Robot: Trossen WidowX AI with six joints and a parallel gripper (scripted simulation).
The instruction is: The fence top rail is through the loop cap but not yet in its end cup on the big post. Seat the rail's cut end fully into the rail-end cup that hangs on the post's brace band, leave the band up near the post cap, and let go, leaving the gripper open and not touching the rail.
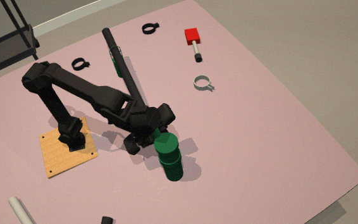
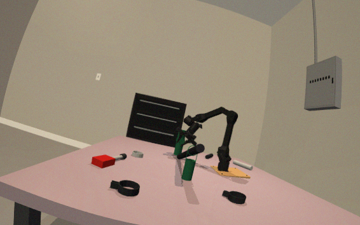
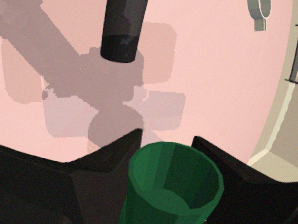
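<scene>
The green rail-end cup lies 30 mm to the right of my gripper tip, 30 mm above it and 10 mm behind it. From my gripper tip the other things lie so: white tube 550 mm behind, 130 mm to the right, 80 mm below; then loop cap 440 mm to the left, 100 mm behind, 10 mm above; then small dark piece 280 mm behind, 270 mm to the right, 80 mm below.
</scene>
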